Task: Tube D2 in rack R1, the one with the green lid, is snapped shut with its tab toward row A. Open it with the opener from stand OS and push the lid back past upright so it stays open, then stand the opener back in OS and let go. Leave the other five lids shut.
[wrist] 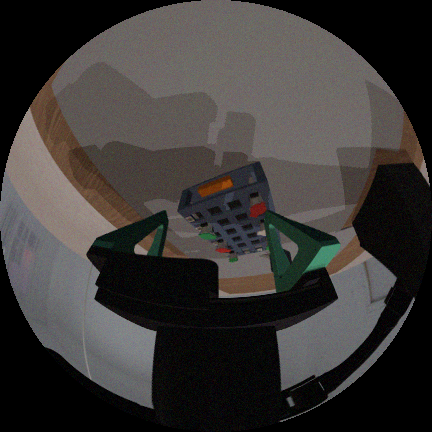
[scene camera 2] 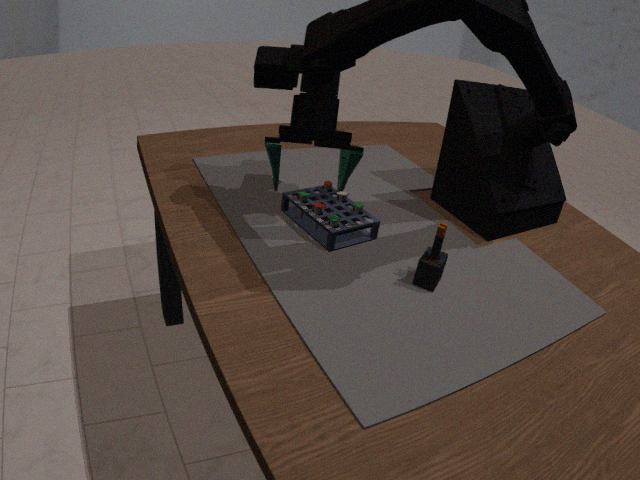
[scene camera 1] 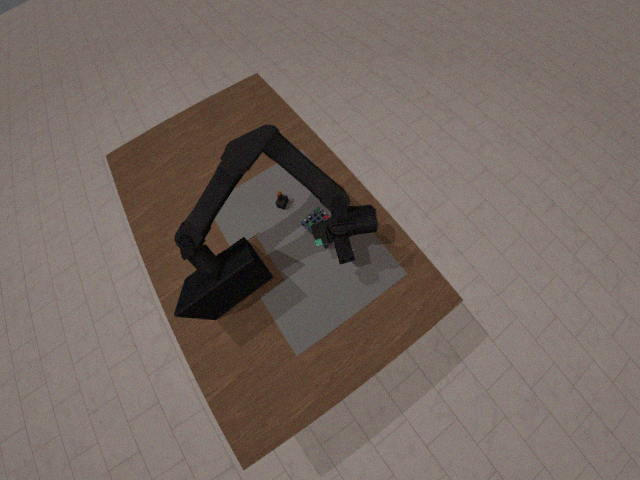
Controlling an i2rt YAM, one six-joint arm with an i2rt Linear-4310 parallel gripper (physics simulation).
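Seen in the pictures: gripper, between the fingertips: [wrist: 215, 215] [scene camera 2: 307, 193]; arm's base, origin of its link: [scene camera 2: 516, 136] [scene camera 1: 213, 271].
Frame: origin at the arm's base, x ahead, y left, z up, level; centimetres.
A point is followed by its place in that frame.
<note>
Rack R1 [scene camera 1: 306, 223] {x 32.0, y 3.1, z -11.0 cm} [scene camera 2: 330, 241] {x 38.9, y 7.8, z -13.6 cm} [wrist: 225, 200] {x 36.9, y -4.9, z -12.2 cm} is a blue-grey grid rack on the mat. Green lids [scene camera 2: 303, 195] {x 39.8, y -1.0, z -11.0 cm} [scene camera 2: 358, 206] {x 33.1, y 3.6, z -10.9 cm} [scene camera 2: 334, 219] {x 38.1, y 6.4, z -11.1 cm} [wrist: 207, 236] {x 39.5, y -1.3, z -11.0 cm} show among red lids [scene camera 2: 318, 205] {x 38.8, y 2.4, z -11.0 cm} [wrist: 258, 209] {x 34.3, y -4.6, z -11.0 cm} and a pale lid [scene camera 2: 342, 194] {x 33.8, y -0.5, z -11.0 cm}. They look flat; tabs and row labels are too small to read, so I cannot tell which is D2. The dark opener with an orange top [scene camera 1: 279, 193] {x 28.6, y 17.3, z -7.6 cm} [scene camera 2: 442, 230] {x 28.9, y 17.8, z -7.0 cm} stands upright in dark stand OS [scene camera 1: 281, 203] {x 27.8, y 15.5, z -11.3 cm} [scene camera 2: 429, 271] {x 29.9, y 18.6, z -12.4 cm}. My gripper [scene camera 2: 308, 190] {x 38.2, y -3.4, z -11.9 cm} [wrist: 215, 215] {x 38.2, y -3.4, z -11.9 cm} is open and empty, its green fingers above the rack's far end, away from the stand.
The grey mat [scene camera 1: 330, 304] {x 24.9, y -23.5, z -15.2 cm} [scene camera 2: 382, 361] {x 41.5, y 28.8, z -15.1 cm} lies on the wooden table [scene camera 1: 248, 418] {x -14.1, y -40.6, z -15.5 cm} [scene camera 2: 516, 413] {x 30.9, y 41.1, z -15.5 cm}. The black arm base [scene camera 1: 222, 284] {x 2.8, y -7.2, z 6.5 cm} [scene camera 2: 496, 191] {x 10.1, y 7.7, z -7.2 cm} stands beside the mat. An orange patch [wrist: 215, 186] {x 37.5, y -6.0, z -12.8 cm} shows inside the rack's end in the wrist view.
</note>
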